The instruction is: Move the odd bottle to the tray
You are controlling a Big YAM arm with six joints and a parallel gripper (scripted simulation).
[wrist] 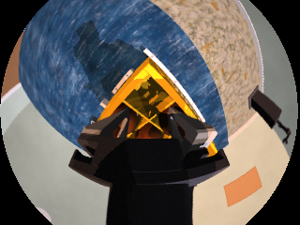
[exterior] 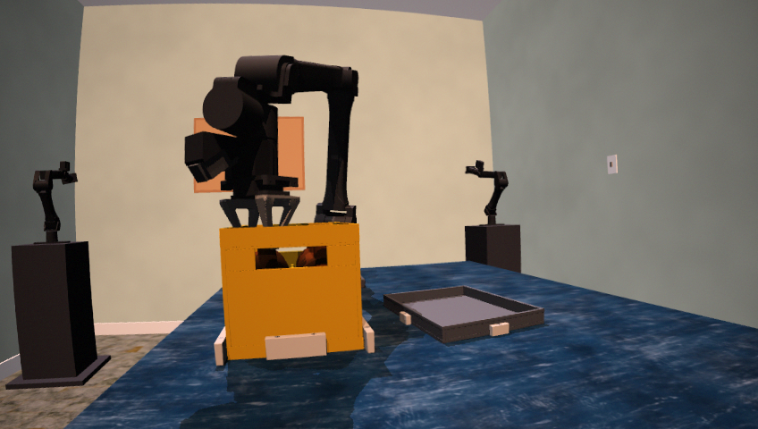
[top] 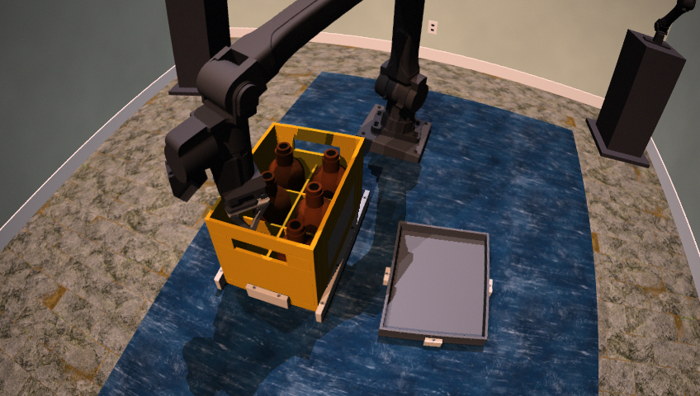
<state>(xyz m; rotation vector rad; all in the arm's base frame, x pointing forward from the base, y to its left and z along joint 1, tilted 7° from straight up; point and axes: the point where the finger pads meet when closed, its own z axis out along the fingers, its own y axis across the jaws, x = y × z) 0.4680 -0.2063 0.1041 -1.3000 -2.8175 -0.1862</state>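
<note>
My hand is 8 cm past the orange crate, 7 cm above it and 5 cm to the right of it. Also, from my hand: dark grey tray (33 cm to the left, 14 cm below, 4 cm behind).
</note>
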